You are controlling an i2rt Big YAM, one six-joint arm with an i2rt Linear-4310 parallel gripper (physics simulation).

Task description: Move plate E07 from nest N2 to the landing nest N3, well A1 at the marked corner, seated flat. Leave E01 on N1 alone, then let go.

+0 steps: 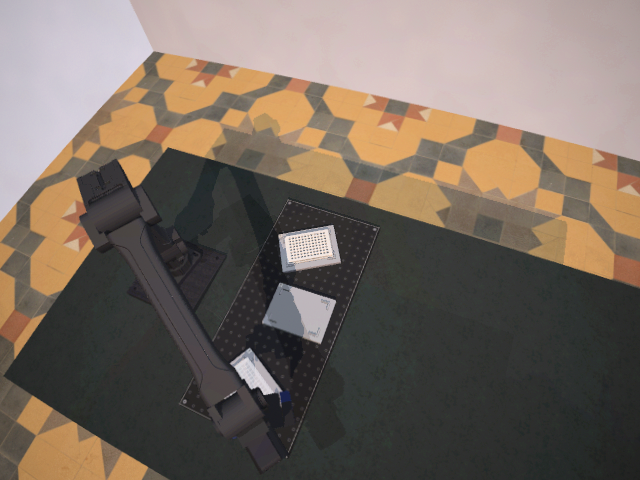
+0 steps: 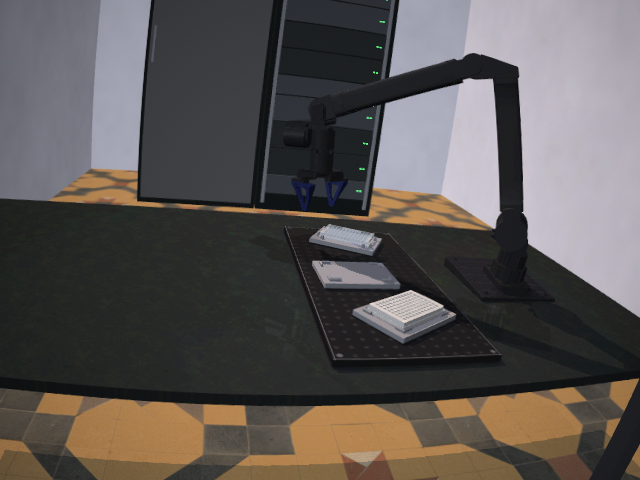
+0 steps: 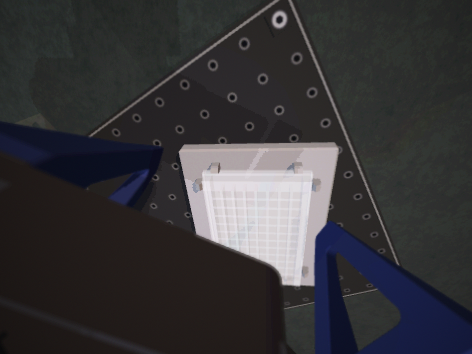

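My gripper [image 1: 260, 417] [image 2: 317, 207] [image 3: 244, 195] is open and empty, its blue fingers high above a clear, whitish well plate [image 1: 253, 373] [image 2: 347, 235] [image 3: 260, 215]. This plate lies between small corner posts on its pale nest [image 2: 372, 251] [image 3: 260, 155]; the arm and the gripper body hide part of it. The bare pale nest [image 1: 312, 312] [image 2: 356, 276] in the middle has corner posts and no plate. A cream well plate [image 1: 310, 245] [image 2: 405, 307] sits on the third nest [image 1: 336, 258] [image 2: 405, 335]. Plate and nest labels and the A1 mark are not readable.
The nests stand in a row, turned at different angles, on a black perforated board [image 1: 356, 248] [image 2: 341, 341] [image 3: 250, 100] on a dark table [image 1: 465, 361] [image 2: 180, 310]. The arm's base [image 1: 206, 268] [image 2: 511, 291] stands beside the board. A rack cabinet [image 2: 206, 103] stands behind the table.
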